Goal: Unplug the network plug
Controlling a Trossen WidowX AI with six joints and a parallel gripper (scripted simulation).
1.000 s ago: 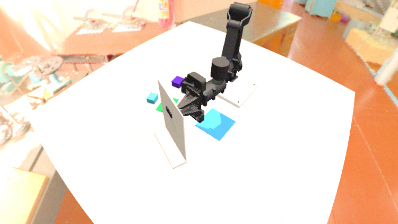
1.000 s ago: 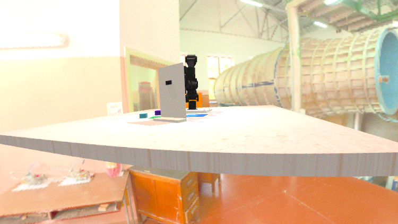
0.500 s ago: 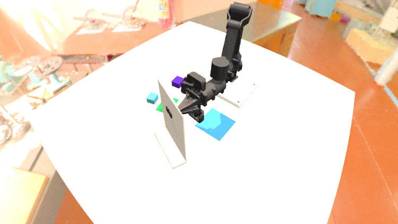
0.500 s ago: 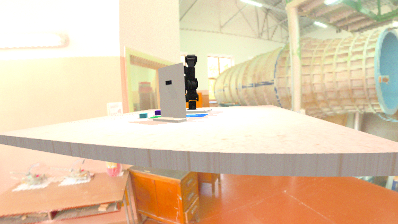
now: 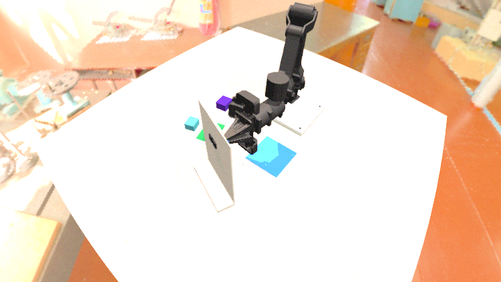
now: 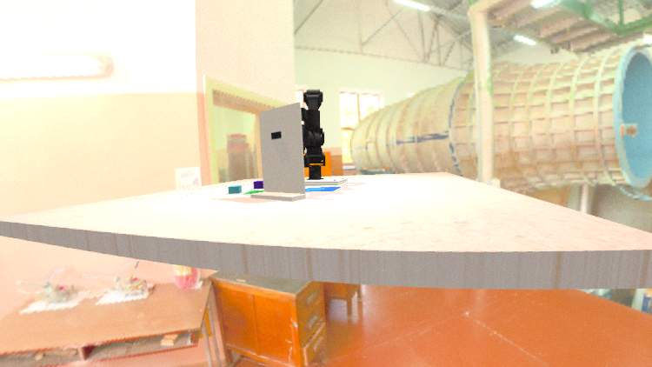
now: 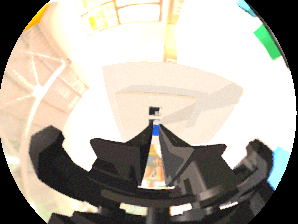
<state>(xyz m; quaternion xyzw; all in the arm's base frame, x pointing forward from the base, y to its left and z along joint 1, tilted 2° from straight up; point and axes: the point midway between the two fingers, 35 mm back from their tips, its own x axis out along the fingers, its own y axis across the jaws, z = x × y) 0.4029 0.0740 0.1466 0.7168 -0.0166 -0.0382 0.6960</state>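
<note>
My gripper tip is 170 mm above the blue marked square, 160 mm past it and 40 mm to the right of it. Round my gripper tip: upright panel (60 mm below, 20 mm ahead, 10 mm to the right).
</note>
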